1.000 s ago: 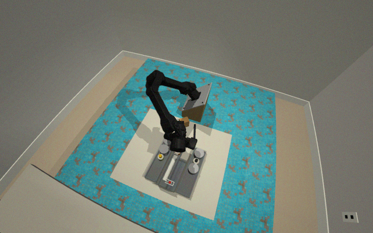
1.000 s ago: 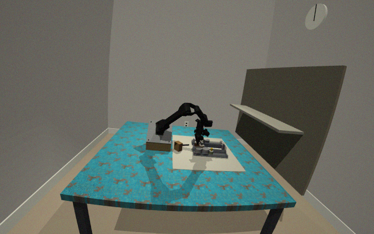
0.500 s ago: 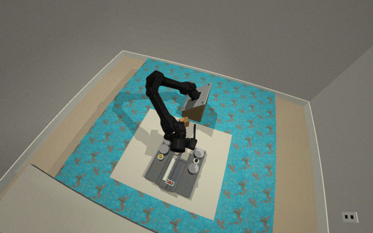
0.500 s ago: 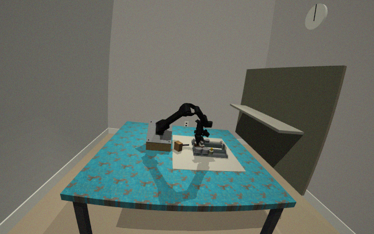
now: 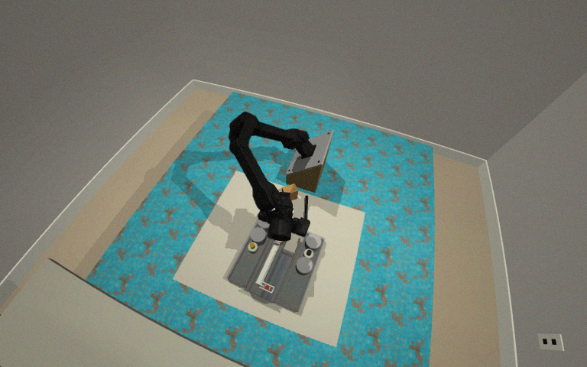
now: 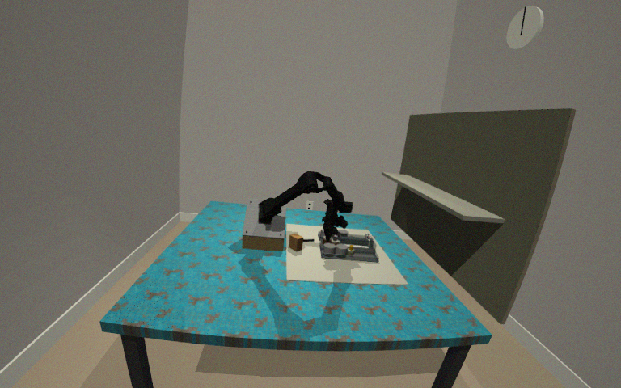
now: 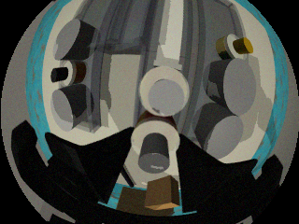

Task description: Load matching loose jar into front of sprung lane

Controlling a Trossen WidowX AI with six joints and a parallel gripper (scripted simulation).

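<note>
My gripper tip is now 13 cm past the black rod, 6 cm to the right of it and 4 cm above it. From my gripper tip the other things lie so: red dot 23 cm ahead, 2 cm to the left, 2 cm above; then brown block 16 cm behind, 3 cm to the right, 1 cm below.
</note>
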